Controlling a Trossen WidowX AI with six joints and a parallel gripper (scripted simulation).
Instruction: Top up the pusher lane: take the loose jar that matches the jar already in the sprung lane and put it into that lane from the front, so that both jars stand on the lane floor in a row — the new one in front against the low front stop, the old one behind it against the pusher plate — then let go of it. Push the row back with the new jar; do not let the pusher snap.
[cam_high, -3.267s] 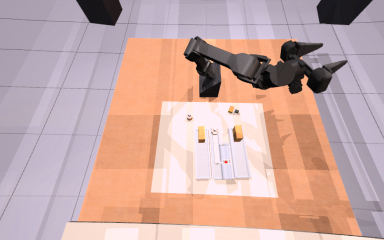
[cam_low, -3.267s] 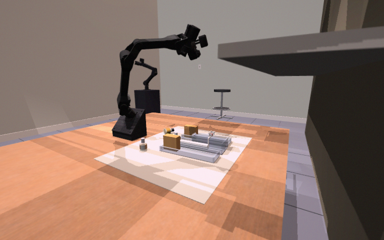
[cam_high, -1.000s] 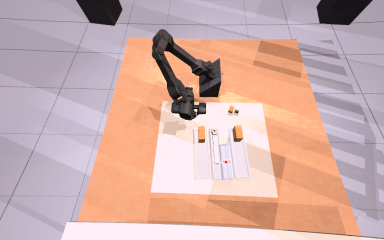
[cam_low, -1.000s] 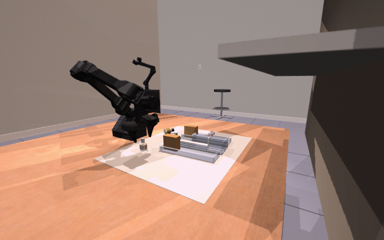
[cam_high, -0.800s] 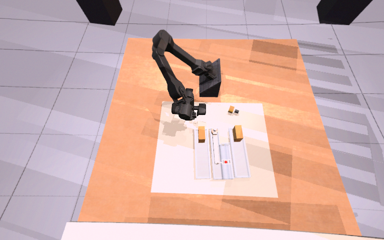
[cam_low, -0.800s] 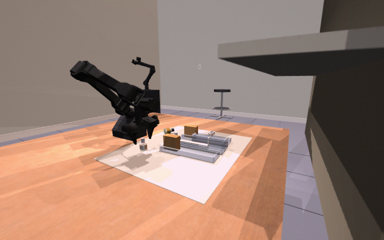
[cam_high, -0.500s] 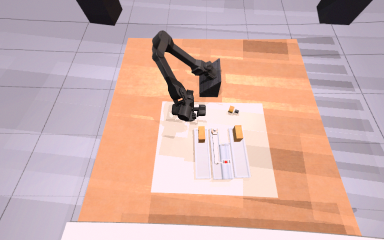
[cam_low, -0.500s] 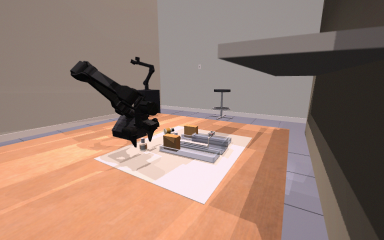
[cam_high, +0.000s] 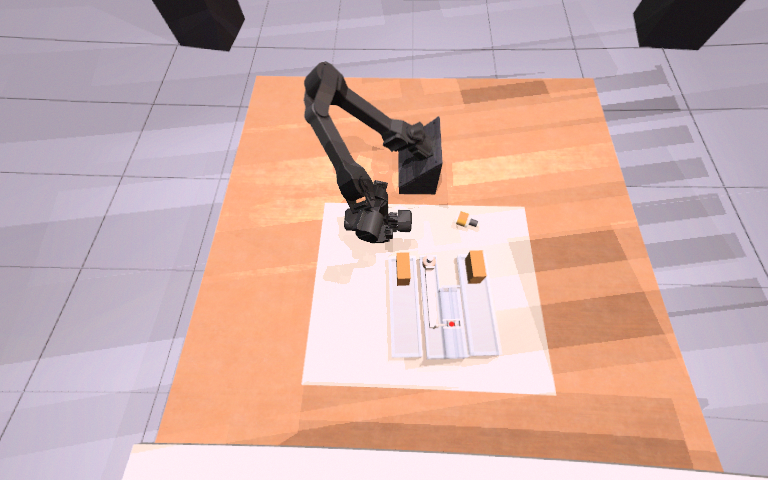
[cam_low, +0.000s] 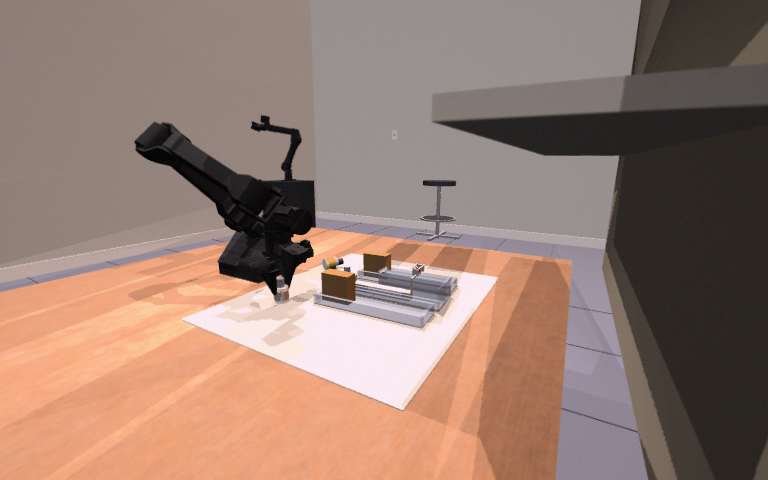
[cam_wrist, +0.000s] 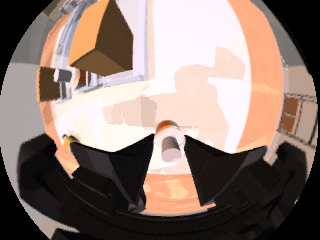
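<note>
Now: gripper tip 210 mm to the right of the sprung lane, 210 mm short of it and 10 mm above it. Also, from my gripper tip: red mark: 250 mm ahead, 230 mm to the left, 50 mm above.
</note>
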